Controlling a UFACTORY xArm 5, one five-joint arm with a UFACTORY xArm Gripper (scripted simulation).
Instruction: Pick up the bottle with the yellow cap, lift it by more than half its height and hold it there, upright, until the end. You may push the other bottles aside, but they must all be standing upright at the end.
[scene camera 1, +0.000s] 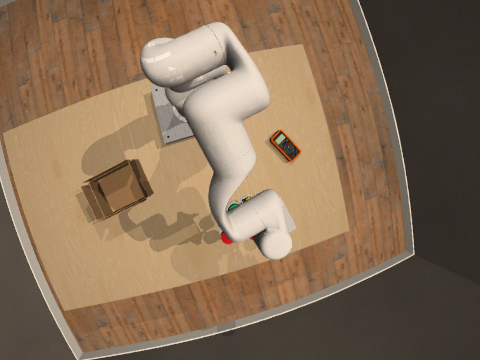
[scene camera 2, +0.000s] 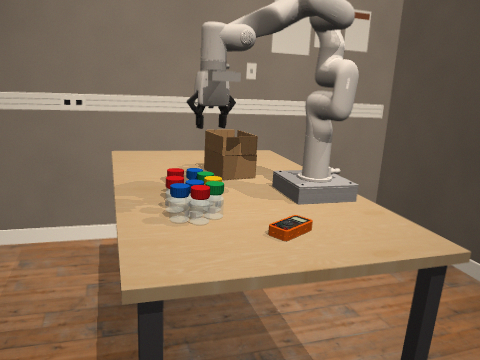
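A cardboard box (scene camera 1: 119, 189) is here, and I see the cardboard box (scene camera 2: 231, 158) from another view as well. My gripper (scene camera 2: 211, 128) is visible to me. So are an orange meter (scene camera 2: 291, 227), a red-capped bottle (scene camera 2: 199, 206) and a blue-capped bottle (scene camera 2: 179, 203).
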